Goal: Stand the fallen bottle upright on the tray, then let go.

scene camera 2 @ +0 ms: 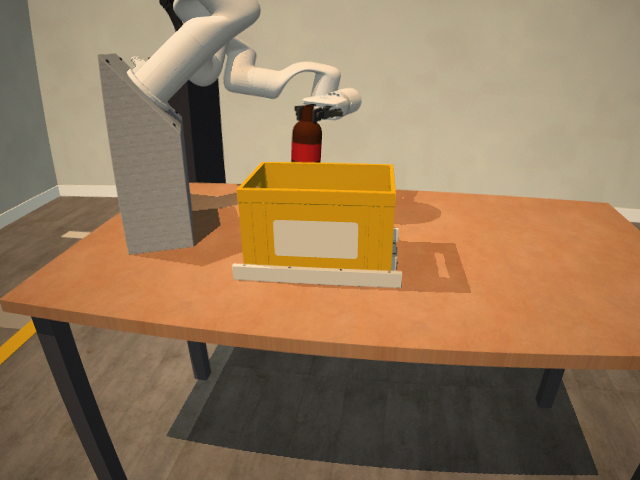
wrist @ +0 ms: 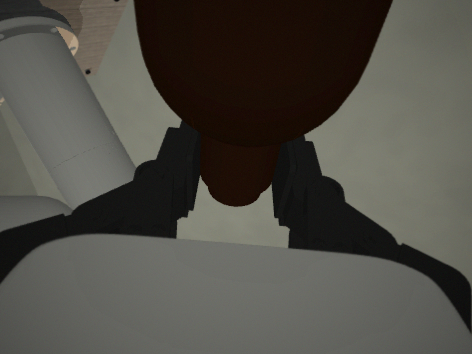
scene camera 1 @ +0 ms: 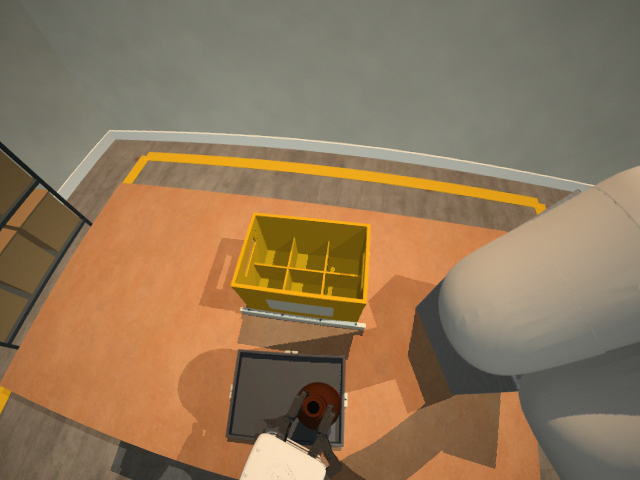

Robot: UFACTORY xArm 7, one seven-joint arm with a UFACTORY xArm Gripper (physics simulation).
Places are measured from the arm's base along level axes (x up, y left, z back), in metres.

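Pixels of known places: gripper, fingertip midpoint: (scene camera 2: 305,115) (wrist: 240,133) (scene camera 1: 319,397); arm's base, link origin: (scene camera 2: 147,91) (wrist: 24,48).
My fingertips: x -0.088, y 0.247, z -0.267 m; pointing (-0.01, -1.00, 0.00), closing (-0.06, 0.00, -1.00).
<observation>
Ahead of a thing's pixels: the offset from my fingertips to its top centre. "spot": to the spot under its first point.
The brown bottle @(dx +0.022, dy +0.012, dz +0.003 m) (scene camera 1: 323,390) (scene camera 2: 306,150) (wrist: 250,75) with a red label is upright in scene camera 2. My gripper (scene camera 1: 314,404) (scene camera 2: 307,112) (wrist: 240,133) is shut on its neck, with one finger on each side, and reaches in from the side. In scene camera 1 the bottle shows over the right part of the dark grey tray @(spot: dx -0.241, dy +0.031, dz -0.124 m) (scene camera 1: 266,384), close to its right wall. The yellow crate hides the bottle's lower part and the tray in scene camera 2, so I cannot tell whether the base touches the tray.
A yellow crate @(dx -0.071, dy -0.237, dz -0.148 m) (scene camera 1: 343,307) (scene camera 2: 374,232) with compartments stands beside the tray, with a pale rail (scene camera 1: 305,318) (scene camera 2: 315,275) along it. The grey arm pedestal (scene camera 1: 449,356) (scene camera 2: 149,175) stands on the table. Boxes (scene camera 1: 51,222) sit on a shelf at the left in scene camera 1.
</observation>
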